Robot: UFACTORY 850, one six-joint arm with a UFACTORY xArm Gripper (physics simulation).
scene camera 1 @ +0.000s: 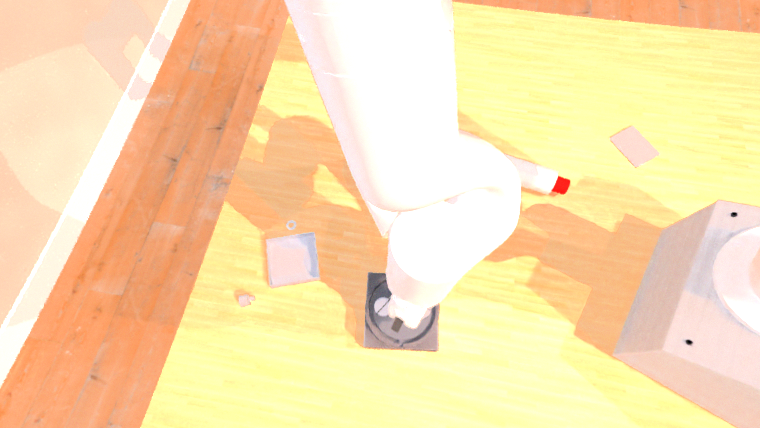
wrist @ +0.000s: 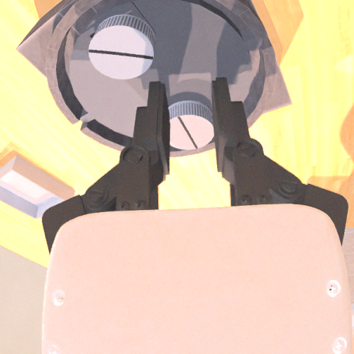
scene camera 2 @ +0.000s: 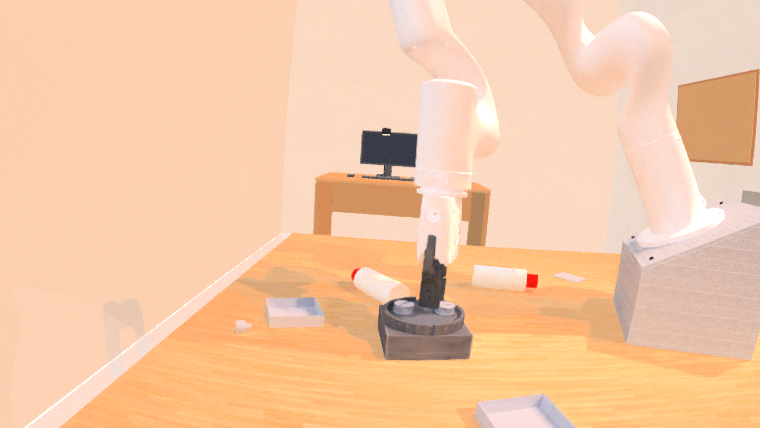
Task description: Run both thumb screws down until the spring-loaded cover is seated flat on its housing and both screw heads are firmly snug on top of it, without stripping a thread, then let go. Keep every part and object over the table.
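The dark square housing [scene camera 1: 373, 342] [scene camera 2: 428, 346] [wrist: 281, 94] carries the round, rimmed cover [scene camera 2: 420, 321] [wrist: 200, 30]. One pale thumb screw head [scene camera 1: 381, 305] [scene camera 2: 403, 306] [wrist: 121, 52] stands free on the cover's left. The other thumb screw head [scene camera 2: 446, 308] [wrist: 191, 131] is at its right, partly hidden by a finger in the scene camera 2 view. My gripper [scene camera 2: 430, 304] [wrist: 189, 99] points down and is shut on this second head, which fills the gap between the fingers in the wrist view. Both heads show knurled sides above the cover. Whether the cover is flat is hard to tell.
A shallow tray [scene camera 1: 292, 260] [scene camera 2: 295, 314] [wrist: 37, 185], a small pale part [scene camera 1: 244, 300] [scene camera 2: 241, 326] and a ring [scene camera 1: 287, 224] lie left. Bottles [scene camera 2: 380, 284] [scene camera 2: 498, 278] lie behind. Another tray [scene camera 2: 518, 413] is in front. The arm's base block [scene camera 1: 686, 297] [scene camera 2: 686, 303] stands right.
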